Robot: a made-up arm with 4 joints. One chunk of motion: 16 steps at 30 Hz.
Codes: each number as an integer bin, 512 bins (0 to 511) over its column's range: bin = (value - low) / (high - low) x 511, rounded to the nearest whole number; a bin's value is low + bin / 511 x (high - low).
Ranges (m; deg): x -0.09..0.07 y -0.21..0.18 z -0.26..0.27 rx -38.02..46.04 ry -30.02..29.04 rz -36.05..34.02
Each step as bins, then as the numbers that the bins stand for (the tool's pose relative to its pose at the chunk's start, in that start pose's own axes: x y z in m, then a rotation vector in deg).
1 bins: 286 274 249 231 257 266
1 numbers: -0.0005 -0.0009 -0.0017 -0.02 -0.32 0.42
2 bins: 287 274 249 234 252 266
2 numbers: -0.0001 -0.0009 -0.0017 0.47 -0.89 0.42
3 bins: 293 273 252 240 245 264
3 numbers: 0.0017 -0.0016 0.0014 1.46 -1.70 0.15
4 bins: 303 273 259 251 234 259
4 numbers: 0.0049 -0.0016 0.0086 3.27 -2.97 -0.54
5 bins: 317 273 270 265 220 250
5 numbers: 0.0093 -0.0016 0.0200 5.57 -4.59 -1.77
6 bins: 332 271 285 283 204 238
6 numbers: 0.0140 -0.0032 0.0356 8.53 -6.44 -3.41
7 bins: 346 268 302 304 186 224
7 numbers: 0.0183 -0.0055 0.0532 11.99 -8.52 -5.33
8 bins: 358 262 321 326 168 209
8 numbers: 0.0221 -0.0100 0.0729 15.61 -10.60 -7.39
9 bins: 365 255 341 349 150 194
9 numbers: 0.0243 -0.0154 0.0937 19.39 -12.68 -9.45
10 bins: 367 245 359 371 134 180
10 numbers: 0.0249 -0.0230 0.1123 23.01 -14.53 -11.37
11 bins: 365 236 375 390 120 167
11 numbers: 0.0243 -0.0299 0.1289 26.14 -16.15 -13.15
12 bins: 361 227 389 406 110 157
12 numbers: 0.0230 -0.0368 0.1435 28.77 -17.31 -14.52
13 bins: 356 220 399 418 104 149
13 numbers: 0.0215 -0.0421 0.1538 30.74 -18.00 -15.62
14 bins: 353 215 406 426 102 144
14 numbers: 0.0205 -0.0459 0.1611 32.06 -18.23 -16.30
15 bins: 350 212 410 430 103 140
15 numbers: 0.0196 -0.0482 0.1652 32.72 -18.12 -16.85
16 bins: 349 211 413 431 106 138
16 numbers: 0.0193 -0.0490 0.1684 32.88 -17.77 -17.13
